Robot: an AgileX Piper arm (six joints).
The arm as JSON. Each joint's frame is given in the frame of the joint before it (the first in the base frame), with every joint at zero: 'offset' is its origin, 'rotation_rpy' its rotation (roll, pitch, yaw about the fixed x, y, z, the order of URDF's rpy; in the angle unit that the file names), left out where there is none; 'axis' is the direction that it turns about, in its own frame. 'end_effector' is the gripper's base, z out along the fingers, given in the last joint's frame.
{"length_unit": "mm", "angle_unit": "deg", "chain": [
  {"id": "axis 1", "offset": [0.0, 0.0, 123.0], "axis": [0.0, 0.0, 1.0]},
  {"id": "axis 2", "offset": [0.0, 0.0, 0.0], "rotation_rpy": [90.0, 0.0, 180.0], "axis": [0.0, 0.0, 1.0]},
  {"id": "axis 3", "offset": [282.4, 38.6, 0.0], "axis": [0.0, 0.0, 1.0]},
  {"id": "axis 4", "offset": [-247.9, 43.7, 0.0], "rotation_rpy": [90.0, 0.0, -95.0], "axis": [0.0, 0.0, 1.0]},
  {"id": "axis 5", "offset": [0.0, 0.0, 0.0], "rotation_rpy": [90.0, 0.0, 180.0], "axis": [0.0, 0.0, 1.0]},
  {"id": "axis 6", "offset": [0.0, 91.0, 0.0], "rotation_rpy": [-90.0, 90.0, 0.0], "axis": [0.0, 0.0, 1.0]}
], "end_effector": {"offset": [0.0, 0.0, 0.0], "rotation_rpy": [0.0, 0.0, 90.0]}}
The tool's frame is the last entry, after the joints.
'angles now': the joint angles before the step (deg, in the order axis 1, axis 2, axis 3, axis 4, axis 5, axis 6). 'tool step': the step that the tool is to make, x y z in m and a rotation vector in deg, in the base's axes. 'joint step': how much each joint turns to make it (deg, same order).
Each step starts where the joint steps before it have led.
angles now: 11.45 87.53 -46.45 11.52 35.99 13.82
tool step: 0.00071 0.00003 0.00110 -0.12 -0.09 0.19
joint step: 0.00 0.00 -0.29 -0.18 0.24 -0.05
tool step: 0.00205 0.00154 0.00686 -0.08 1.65 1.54
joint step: 0.00 0.14 -2.15 0.16 3.85 -1.07
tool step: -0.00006 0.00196 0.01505 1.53 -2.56 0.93
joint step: 0.00 -2.05 -1.19 1.74 0.70 -1.84
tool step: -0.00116 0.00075 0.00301 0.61 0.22 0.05
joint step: 0.00 -0.43 -0.27 0.72 0.86 -0.26
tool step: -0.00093 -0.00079 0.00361 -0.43 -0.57 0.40
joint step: 0.00 -0.64 -0.20 -0.66 0.37 0.00
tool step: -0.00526 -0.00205 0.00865 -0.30 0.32 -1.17
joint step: 0.00 -1.80 -0.34 -1.43 2.21 2.43
